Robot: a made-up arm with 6 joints. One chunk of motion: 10 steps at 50 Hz.
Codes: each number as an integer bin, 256 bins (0 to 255) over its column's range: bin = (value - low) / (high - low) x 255, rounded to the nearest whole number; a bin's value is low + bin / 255 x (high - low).
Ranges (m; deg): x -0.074..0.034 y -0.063..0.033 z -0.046..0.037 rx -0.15..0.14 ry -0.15..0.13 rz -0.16..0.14
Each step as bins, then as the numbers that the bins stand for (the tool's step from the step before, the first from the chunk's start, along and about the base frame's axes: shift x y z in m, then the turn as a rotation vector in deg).
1 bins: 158 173 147 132 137 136
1 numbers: -0.00708 0.00213 0.00185 0.000 0.000 0.000
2 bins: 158 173 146 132 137 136
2 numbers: -0.00708 0.00213 0.00152 0.000 0.000 0.000
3 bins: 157 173 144 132 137 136
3 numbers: -0.00751 0.00213 0.00087 0.000 0.000 0.000
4 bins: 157 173 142 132 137 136
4 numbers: -0.00751 0.00213 0.00022 0.000 0.000 0.000
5 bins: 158 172 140 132 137 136
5 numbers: -0.00708 0.00175 -0.00043 0.000 0.000 0.000
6 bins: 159 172 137 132 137 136
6 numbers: -0.00666 0.00175 -0.00141 0.000 0.000 0.000
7 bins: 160 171 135 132 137 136
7 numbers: -0.00624 0.00138 -0.00206 0.000 0.000 0.000
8 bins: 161 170 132 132 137 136
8 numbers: -0.00581 0.00100 -0.00304 0.000 0.000 0.000
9 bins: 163 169 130 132 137 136
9 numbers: -0.00496 0.00062 -0.00369 0.000 0.000 0.000
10 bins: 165 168 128 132 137 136
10 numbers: -0.00412 0.00025 -0.00434 0.000 0.000 0.000
